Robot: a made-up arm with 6 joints.
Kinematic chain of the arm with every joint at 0, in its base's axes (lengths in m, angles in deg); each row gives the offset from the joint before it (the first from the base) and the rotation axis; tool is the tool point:
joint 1: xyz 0 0 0.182 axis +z
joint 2: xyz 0 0.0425 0 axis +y
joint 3: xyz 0 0 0.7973 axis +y
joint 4: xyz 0 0 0.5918 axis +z
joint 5: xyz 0 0 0 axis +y
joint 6: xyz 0 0 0.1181 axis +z
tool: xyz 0 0 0
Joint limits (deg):
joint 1: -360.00..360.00
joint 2: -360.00..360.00
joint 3: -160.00..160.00
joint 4: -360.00..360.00
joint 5: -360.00..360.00
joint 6: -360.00..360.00
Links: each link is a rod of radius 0.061 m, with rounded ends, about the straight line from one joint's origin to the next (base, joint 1, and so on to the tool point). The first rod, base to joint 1, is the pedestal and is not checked.
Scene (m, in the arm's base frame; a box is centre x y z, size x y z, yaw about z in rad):
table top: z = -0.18
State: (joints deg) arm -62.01 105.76 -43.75 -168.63 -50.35 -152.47
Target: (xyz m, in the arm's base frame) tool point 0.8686 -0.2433 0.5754
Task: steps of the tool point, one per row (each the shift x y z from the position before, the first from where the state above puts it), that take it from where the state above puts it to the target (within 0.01 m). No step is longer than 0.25 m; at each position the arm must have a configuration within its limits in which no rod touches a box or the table.
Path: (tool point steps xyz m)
1: 0.1335 0.1669 0.1106
2: 0.0848 0.1953 0.0966
3: 0.0313 0.2079 0.0787
4: -0.0215 0.2053 0.0569
5: -0.0691 0.1877 0.0329

